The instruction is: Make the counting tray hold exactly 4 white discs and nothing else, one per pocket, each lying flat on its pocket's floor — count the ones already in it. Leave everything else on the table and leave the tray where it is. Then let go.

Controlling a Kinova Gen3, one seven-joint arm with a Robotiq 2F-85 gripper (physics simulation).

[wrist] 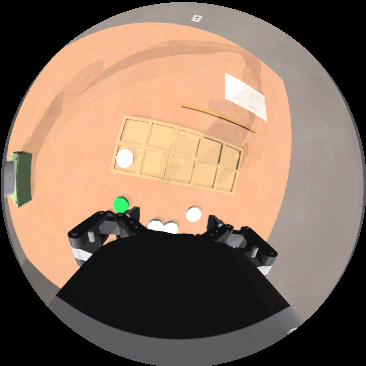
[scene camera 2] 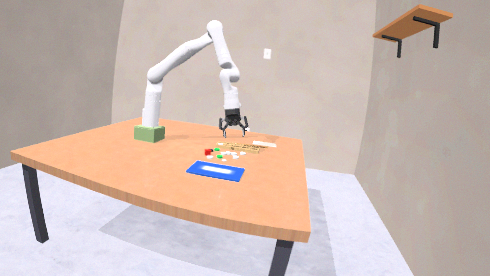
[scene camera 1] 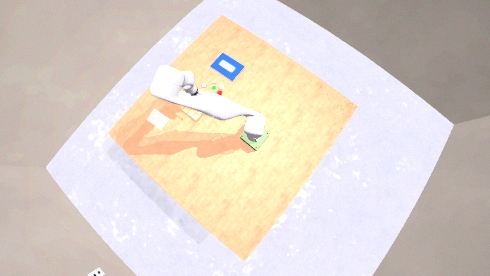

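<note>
The tan counting tray (scene camera 1: 192, 114) (scene camera 2: 240, 147) (wrist: 154, 162) has two rows of pockets. One white disc (wrist: 124, 158) lies in the corner pocket at its lower left in the wrist view; the other pockets look empty. My gripper (scene camera 2: 234, 135) (wrist: 173, 218) is open and empty, above the table beside the tray. In the wrist view a loose white disc (wrist: 193, 214) shows between the fingertips' lines, lower down on the table. Two more white discs (wrist: 155, 225) (wrist: 171, 228) lie close together, partly hidden by the gripper body. Further white discs (scene camera 1: 204, 85) (scene camera 2: 235, 157) lie on the table.
A green disc (scene camera 2: 217, 149) (wrist: 121, 205), another green disc (scene camera 1: 214, 88) (scene camera 2: 219, 156) and a red cube (scene camera 1: 219, 93) (scene camera 2: 207, 152) lie near the white discs. A blue board (scene camera 1: 235, 73) (scene camera 2: 237, 174) lies beyond them. A thin wooden stick (wrist: 218, 116) and white paper (scene camera 1: 158, 119) (wrist: 245, 97) lie behind the tray.
</note>
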